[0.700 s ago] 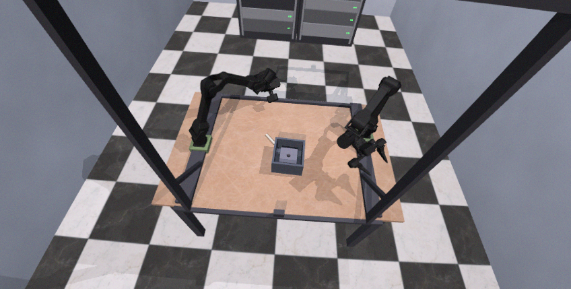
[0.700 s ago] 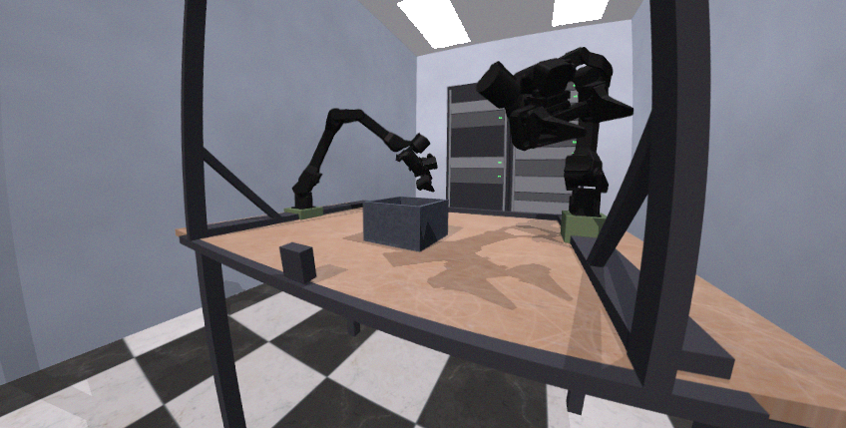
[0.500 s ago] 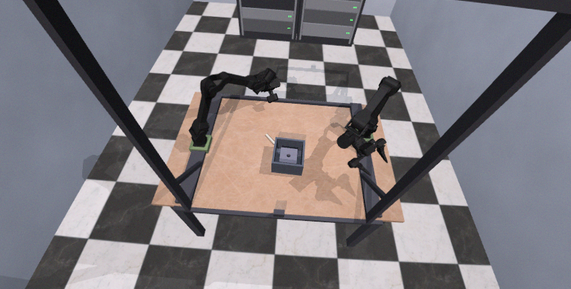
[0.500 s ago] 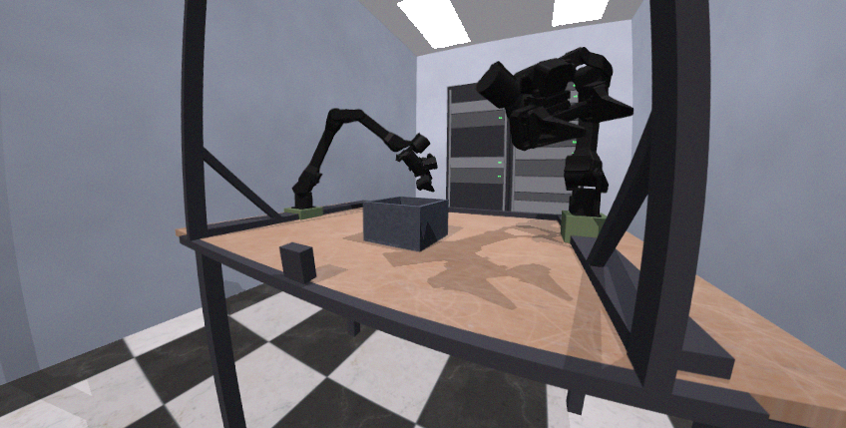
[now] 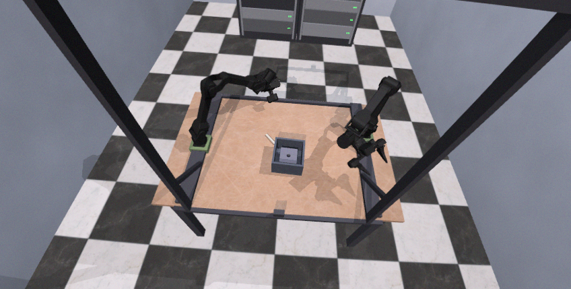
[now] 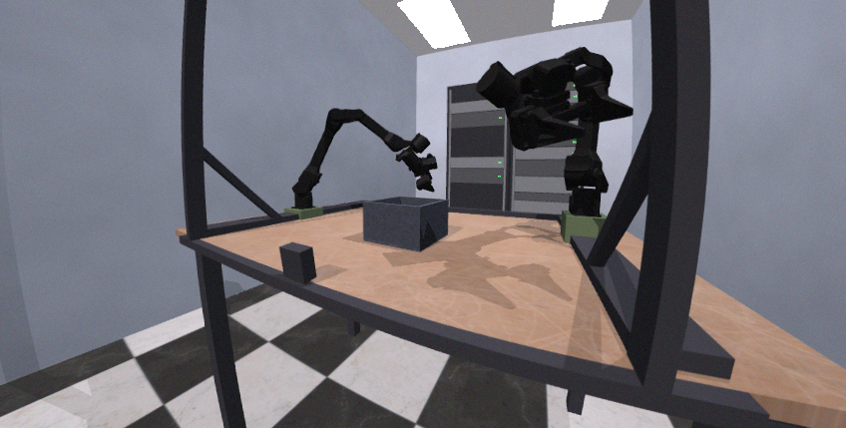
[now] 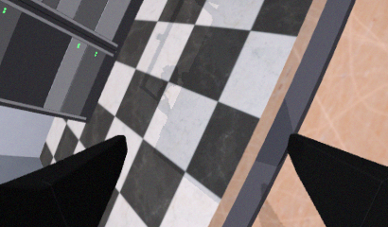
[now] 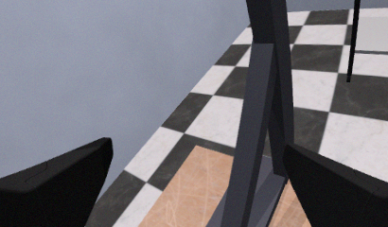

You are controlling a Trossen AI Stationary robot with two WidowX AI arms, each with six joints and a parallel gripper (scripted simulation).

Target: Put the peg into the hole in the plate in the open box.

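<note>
Right now the white peg is 30 cm behind my left hand, 13 cm below it and 1 cm to the left of it. The rest, counted from my left hand: box 44 cm behind, 11 cm below, 8 cm to the right.
</note>
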